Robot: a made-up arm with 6 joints.
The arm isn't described. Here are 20 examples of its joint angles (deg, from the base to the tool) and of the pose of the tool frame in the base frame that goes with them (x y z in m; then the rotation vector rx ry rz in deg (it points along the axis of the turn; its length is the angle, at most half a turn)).
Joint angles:
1: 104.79 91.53 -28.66 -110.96 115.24 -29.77
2: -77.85 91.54 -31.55 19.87 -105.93 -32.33
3: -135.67 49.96 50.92 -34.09 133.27 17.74
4: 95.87 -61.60 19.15 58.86 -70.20 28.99
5: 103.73 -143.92 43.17 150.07 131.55 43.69
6: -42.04 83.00 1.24 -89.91 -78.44 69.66
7: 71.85 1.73 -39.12 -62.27 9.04 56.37
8: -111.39 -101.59 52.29 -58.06 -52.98 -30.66
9: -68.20 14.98 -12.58 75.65 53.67 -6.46
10: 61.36 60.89 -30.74 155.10 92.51 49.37
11: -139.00 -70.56 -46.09 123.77 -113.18 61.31
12: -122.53 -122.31 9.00 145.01 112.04 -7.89
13: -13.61 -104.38 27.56 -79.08 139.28 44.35
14: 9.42 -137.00 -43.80 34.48 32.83 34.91
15: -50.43 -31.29 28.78 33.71 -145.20 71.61
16: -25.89 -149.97 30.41 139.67 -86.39 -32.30
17: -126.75 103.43 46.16 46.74 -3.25 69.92
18: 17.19 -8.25 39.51 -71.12 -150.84 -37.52
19: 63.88 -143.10 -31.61 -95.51 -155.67 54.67
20: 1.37 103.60 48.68 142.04 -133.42 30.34
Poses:
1: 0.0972 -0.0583 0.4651 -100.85 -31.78 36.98
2: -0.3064 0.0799 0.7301 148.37 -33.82 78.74
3: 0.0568 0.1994 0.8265 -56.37 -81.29 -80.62
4: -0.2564 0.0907 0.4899 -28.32 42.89 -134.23
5: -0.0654 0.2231 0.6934 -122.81 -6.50 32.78
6: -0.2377 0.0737 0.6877 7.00 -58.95 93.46
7: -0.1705 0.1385 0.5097 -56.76 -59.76 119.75
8: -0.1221 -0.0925 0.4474 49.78 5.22 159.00
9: -0.2357 0.2492 0.6174 -33.35 51.25 114.73
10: -0.0506 -0.0161 0.4349 58.49 71.59 82.32
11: -0.0458 0.0567 0.4965 54.62 -47.29 9.20
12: -0.1765 0.0715 0.4935 22.72 154.75 38.50
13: 0.0871 0.1467 0.5227 -170.12 -46.06 3.32
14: 0.0935 -0.0347 0.4618 -4.95 72.84 6.83
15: -0.0603 0.1988 0.6419 -1.88 -109.17 7.78
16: 0.0081 0.0191 0.5864 71.79 -61.05 41.78
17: -0.1575 0.0948 0.9474 -71.61 86.60 -105.89
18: -0.2873 0.1747 0.5969 73.89 -94.78 2.01
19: 0.0683 0.1153 0.6635 -147.11 -41.80 -65.91
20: -0.1635 -0.1264 0.6142 -86.62 -113.36 50.95
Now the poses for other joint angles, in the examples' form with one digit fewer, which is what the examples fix.
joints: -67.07 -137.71 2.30 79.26 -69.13 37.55
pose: 0.017 -0.068 0.474 -2.3 -14.7 13.3
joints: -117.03 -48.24 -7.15 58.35 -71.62 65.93
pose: 0.090 0.121 0.477 26.3 -23.6 42.1
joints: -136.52 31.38 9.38 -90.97 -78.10 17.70
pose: 0.074 0.150 0.615 -4.4 27.4 -59.9
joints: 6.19 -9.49 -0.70 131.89 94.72 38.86
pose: -0.210 0.109 0.462 126.7 -5.5 -62.2
